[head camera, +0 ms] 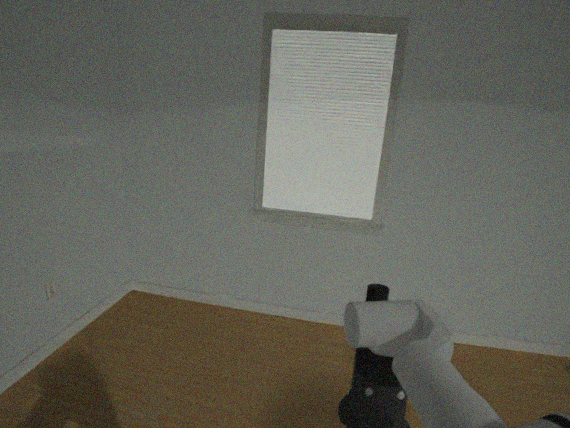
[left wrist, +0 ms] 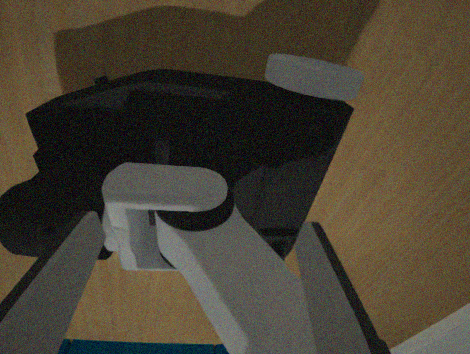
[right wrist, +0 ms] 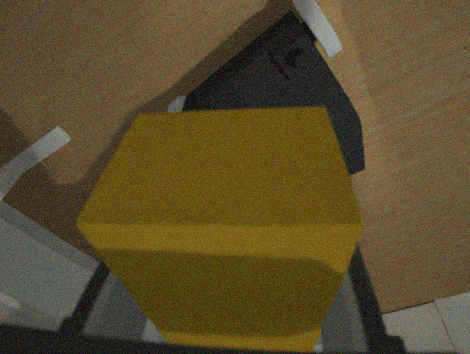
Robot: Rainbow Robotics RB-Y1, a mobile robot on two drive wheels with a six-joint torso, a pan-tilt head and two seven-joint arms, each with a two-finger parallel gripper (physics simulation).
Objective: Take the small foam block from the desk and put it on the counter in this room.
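Frame: origin at the robot's base, x ahead, y left, z up, level; metres.
Seen in the pictures: left gripper, fingertip midpoint: [left wrist: 202,229]; right gripper, fingertip midpoint: [right wrist: 237,205].
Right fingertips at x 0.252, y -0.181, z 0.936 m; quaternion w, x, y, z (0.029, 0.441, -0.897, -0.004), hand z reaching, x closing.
A point is followed by its place in that frame.
A yellow foam block [right wrist: 220,170] @[x 0.286, y -0.204, z 0.961 m] fills the middle of the right wrist view. My right gripper [right wrist: 227,280] is shut on it, with one finger at each side, and holds it above the floor beside my dark base. My left gripper [left wrist: 202,229] @[x -0.219, y 0.245, z 0.520 m] is open, with its two fingers wide apart. The grey arm part seen between them lies beyond the fingertips, over my base. In the head camera my right arm [head camera: 440,370] @[x 0.137, y -0.193, z 1.224 m] shows at the lower right; the block and the right gripper do not show there. The desk and the counter do not show in these views.
A wall with a bright window [head camera: 325,125] @[x 2.032, y -0.213, z 1.448 m] stands ahead over the wooden floor [head camera: 200,360] @[x 1.497, y 0.462, z 0.001 m], meeting another wall at the left. A blue edge [left wrist: 140,347] @[x -0.548, y -1.487, z 0.030 m] shows at the bottom of the left wrist view. A pale curved bar [right wrist: 35,152] lies at the left in the right wrist view.
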